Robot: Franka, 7 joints.
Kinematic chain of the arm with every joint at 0, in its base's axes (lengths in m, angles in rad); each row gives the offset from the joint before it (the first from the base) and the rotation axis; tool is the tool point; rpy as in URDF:
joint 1: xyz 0 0 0.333 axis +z
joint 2: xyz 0 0 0 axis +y
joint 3: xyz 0 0 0.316 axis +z
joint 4: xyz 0.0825 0 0 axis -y
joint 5: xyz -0.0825 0 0.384 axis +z
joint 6: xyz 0 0 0 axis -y
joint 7: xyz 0.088 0 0 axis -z
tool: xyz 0 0 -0.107 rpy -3.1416 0 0
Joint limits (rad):
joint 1: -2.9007..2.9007
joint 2: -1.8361..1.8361
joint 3: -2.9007..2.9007
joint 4: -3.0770..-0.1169
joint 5: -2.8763..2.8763
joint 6: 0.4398..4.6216
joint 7: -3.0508..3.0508
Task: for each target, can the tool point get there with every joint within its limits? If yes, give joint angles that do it. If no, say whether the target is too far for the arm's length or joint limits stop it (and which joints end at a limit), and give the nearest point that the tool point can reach.
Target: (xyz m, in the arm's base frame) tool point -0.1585 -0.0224 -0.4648
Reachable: no: joint limits stop it (at a limit: joint 1, joint 2) | nearest point -0.1795 -0.0302 -0.3508 | short by 0.116 m
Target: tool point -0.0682 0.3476 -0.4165
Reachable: no: joint limits stop it (at a limit: joint 2) | nearest point -0.0668 0.3405 -0.3569 | short by 0.060 m
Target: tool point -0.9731 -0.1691 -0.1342
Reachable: no: too far | nearest point -0.7641 -0.1328 -0.0338 | short by 0.235 m
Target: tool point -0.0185 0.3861 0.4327
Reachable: yes | joints -0.2666 1.2679 2.1185 -2.7941 0.9044 3.2745 -1.0724
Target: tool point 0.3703 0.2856 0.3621
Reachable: yes | joints 2.0449 0.2446 -1.6290 -2.5635 2.2545 1.1989 1.2177
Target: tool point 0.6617 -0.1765 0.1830
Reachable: yes | joints -1.1720 1.4587 1.2653 -1.8044 0.2095 3.4454 0.5651
